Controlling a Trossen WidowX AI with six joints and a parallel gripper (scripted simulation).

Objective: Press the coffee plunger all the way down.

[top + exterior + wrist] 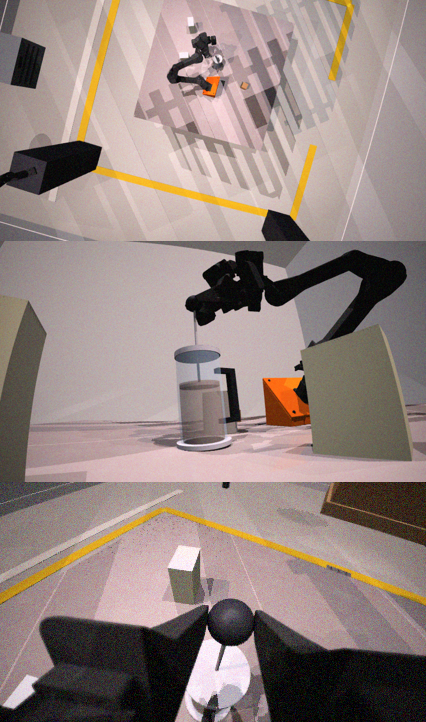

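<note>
Right now the glass coffee press is 120 mm below my gripper tip, 30 mm behind it and 10 mm to the right of it. Round my gripper tip: brown box: 460 mm to the right, 230 mm behind, 210 mm below.
</note>
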